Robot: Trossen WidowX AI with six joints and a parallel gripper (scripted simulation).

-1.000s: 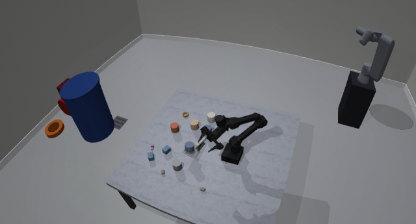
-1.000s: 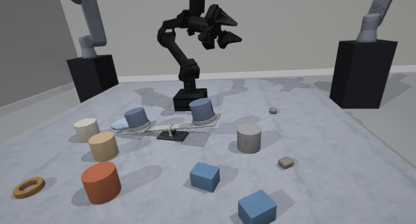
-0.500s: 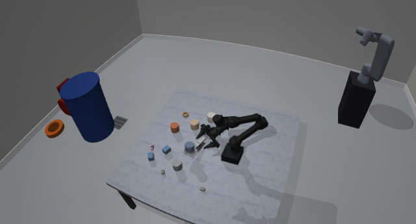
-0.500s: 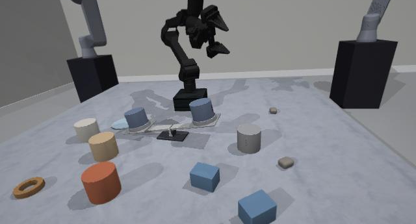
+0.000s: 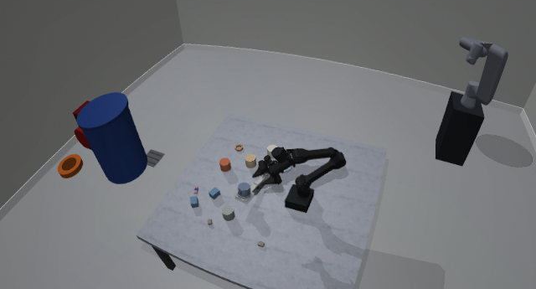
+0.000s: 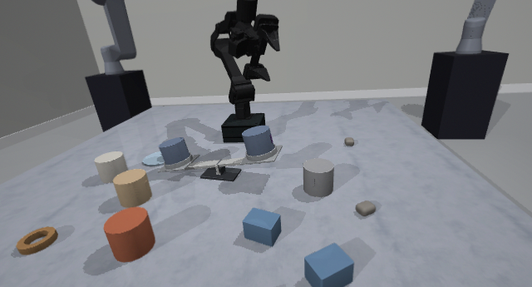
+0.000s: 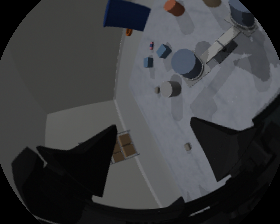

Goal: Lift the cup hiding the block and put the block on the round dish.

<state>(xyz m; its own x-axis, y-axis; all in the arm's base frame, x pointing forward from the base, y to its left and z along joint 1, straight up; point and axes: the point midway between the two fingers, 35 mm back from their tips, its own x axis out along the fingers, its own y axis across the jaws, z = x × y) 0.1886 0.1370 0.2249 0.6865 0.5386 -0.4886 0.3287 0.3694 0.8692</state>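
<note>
Right now my gripper tip is 280 mm to the left of the small pale green block, 230 mm above it and 80 mm short of it. From my gripper tip the other things lie so: grey cylinder (240 mm below, 170 mm ahead, 110 mm to the left); tan cylinder (310 mm to the right, 240 mm below, 220 mm ahead); balance (240 mm below, 150 mm to the right, 100 mm ahead).
</note>
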